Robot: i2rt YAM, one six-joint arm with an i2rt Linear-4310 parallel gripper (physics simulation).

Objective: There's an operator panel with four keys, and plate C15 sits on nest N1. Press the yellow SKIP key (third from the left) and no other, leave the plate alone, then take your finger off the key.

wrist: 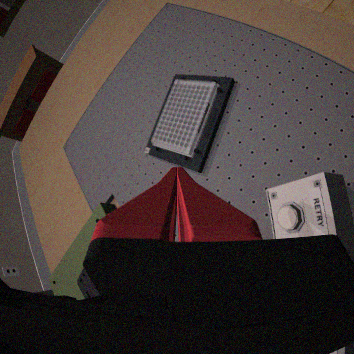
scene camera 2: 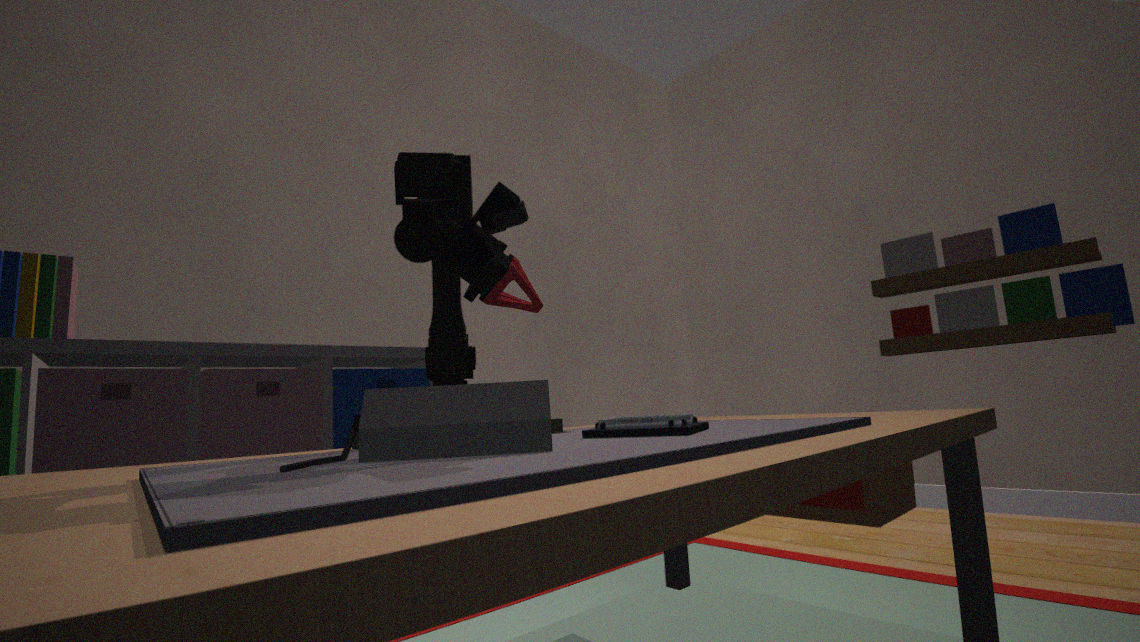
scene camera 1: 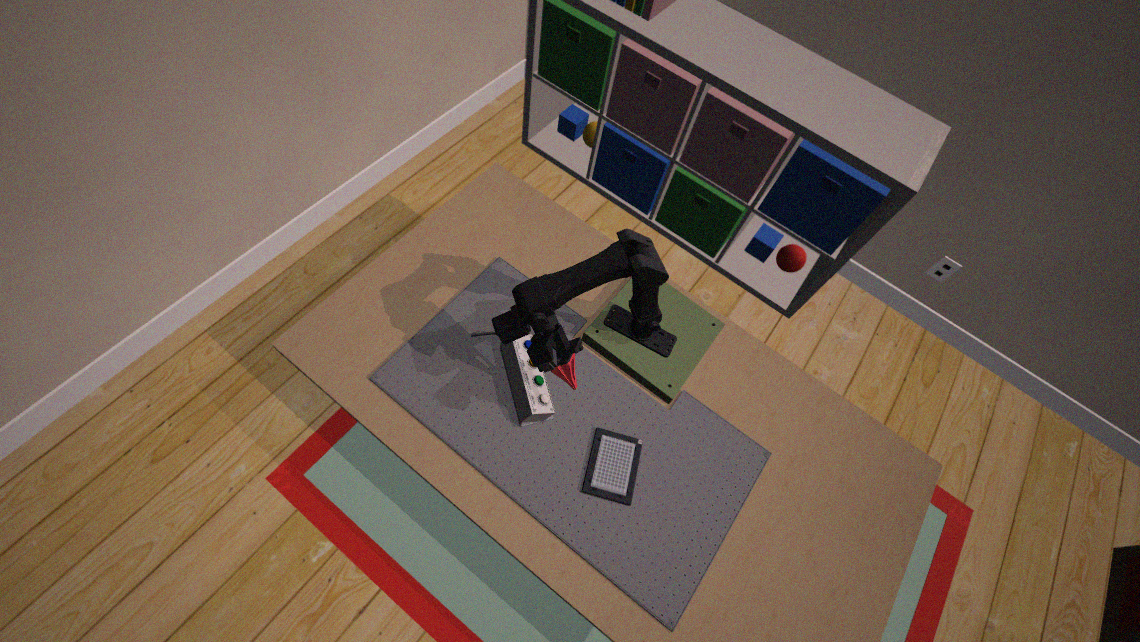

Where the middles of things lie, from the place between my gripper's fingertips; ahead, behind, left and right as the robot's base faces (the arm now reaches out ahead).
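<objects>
The nest posts (scene camera 1: 586, 488) are 180 mm below my hand, 160 mm to the left of it and 60 mm ahead of it. Then there is the dark tray with white grid (scene camera 1: 612, 469), which I see 170 mm below my hand, also 160 mm to the left of it and 60 mm ahead.
</objects>
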